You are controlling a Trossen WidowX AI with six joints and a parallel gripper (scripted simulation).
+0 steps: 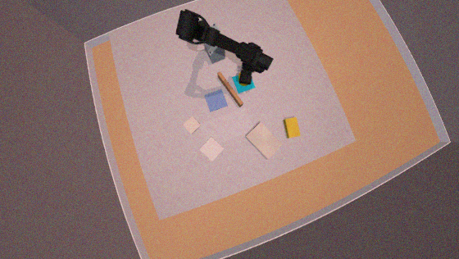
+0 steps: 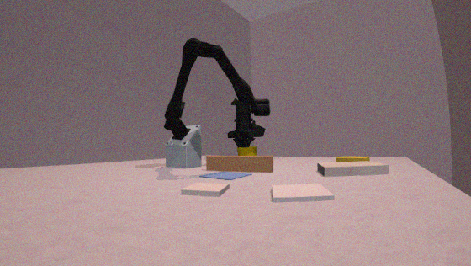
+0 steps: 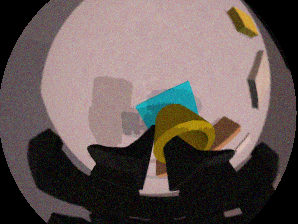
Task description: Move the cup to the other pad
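The yellow cup lies 20 mm to the right of my gripper tip and 20 mm ahead of it. Round my gripper tip: blue pad (210 mm to the right, 80 mm ahead, 50 mm below); then cyan pad (50 mm below, 30 mm ahead, 20 mm to the right); then brown wooden bar (110 mm to the right, 50 mm ahead, 20 mm below).
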